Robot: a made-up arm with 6 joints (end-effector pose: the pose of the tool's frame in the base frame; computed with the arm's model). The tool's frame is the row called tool.
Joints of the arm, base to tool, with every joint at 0 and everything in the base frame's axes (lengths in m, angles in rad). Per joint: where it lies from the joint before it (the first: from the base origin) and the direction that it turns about. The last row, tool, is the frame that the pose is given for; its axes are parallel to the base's.
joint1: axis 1 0 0 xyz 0 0 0.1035
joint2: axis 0 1 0 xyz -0.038 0.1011 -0.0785
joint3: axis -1 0 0 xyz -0.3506 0.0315 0.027
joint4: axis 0 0 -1 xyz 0.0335 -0.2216 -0.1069
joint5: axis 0 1 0 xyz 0.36 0.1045 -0.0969
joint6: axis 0 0 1 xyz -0.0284 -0.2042 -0.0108
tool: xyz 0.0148 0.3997 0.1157
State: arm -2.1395 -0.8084 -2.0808 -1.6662 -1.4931 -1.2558
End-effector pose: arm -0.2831 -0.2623 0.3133 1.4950 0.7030 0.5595
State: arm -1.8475 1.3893 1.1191 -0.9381 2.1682 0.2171
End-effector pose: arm -0.4517 0.0678 -0.0475 -0.0466 -1.2647 1.1790
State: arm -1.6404 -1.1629 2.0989 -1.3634 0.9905 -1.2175
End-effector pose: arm -0.0242 -0.2802 0.5787 1.4649 0.9507 1.1466
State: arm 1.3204 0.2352 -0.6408 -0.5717 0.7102 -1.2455
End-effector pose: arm 0.1800 0.4029 0.4956 1.1921 1.0255 0.1558
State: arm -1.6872 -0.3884 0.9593 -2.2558 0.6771 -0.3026
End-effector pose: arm -0.7982 -0.4672 0.1818 2.0172 -1.8035 -0.2110
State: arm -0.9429 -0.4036 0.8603 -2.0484 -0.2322 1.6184
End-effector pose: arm -0.2430 -0.1671 0.2040 -0.0625 -2.0480 -1.9133
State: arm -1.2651 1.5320 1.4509 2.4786 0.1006 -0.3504
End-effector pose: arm 0.6870 0.4461 0.3142 -2.3200 -1.7166 -0.5544
